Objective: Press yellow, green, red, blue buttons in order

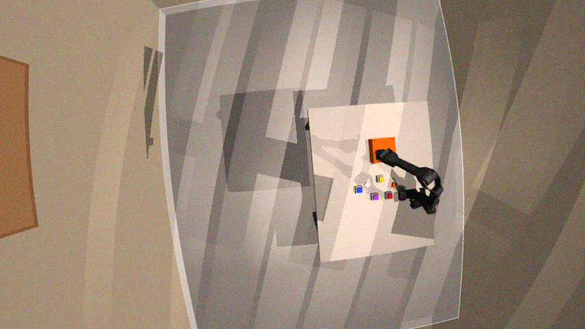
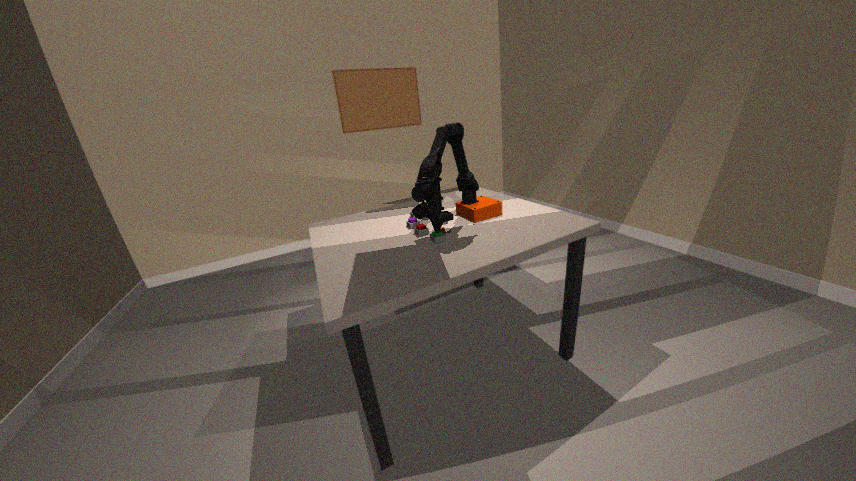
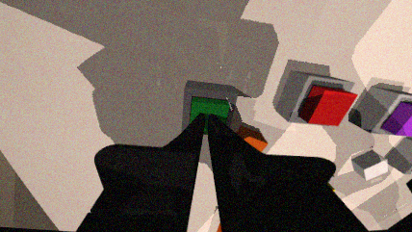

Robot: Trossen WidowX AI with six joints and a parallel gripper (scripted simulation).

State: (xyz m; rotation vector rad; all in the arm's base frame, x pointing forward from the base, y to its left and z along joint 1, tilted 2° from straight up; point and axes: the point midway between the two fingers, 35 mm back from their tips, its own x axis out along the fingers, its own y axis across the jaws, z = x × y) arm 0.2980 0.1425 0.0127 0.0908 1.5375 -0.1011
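My gripper tip is now 1 cm above the green button. The rest, counted from my gripper tip: red button 11 cm to the right, 1 cm ahead; then yellow button 15 cm to the right, 12 cm behind; then small orange block 5 cm to the right, 5 cm behind, 3 cm below.
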